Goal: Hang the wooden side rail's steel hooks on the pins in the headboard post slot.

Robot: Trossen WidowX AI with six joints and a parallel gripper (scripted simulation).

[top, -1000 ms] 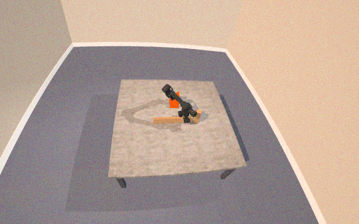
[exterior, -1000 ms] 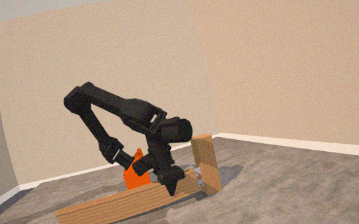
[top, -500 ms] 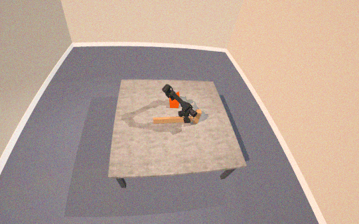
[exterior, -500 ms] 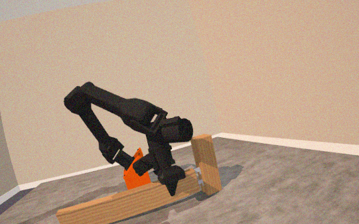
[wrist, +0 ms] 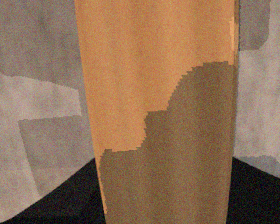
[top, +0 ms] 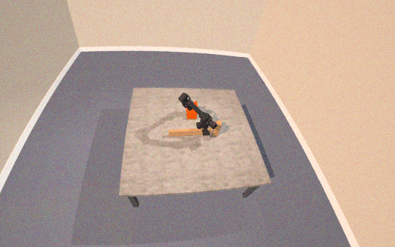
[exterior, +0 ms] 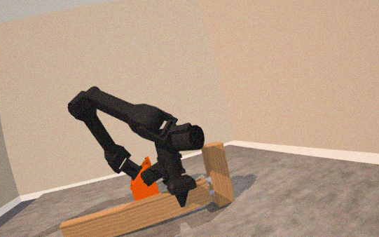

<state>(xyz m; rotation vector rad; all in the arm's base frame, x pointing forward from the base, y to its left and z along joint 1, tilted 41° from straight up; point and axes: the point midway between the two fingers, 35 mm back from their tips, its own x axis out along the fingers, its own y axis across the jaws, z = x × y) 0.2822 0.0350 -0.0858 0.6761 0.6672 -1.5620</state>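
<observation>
Now: gripper tip 120 mm to the right of the headboard post, 40 mm below it and 10 mm short of it.
</observation>
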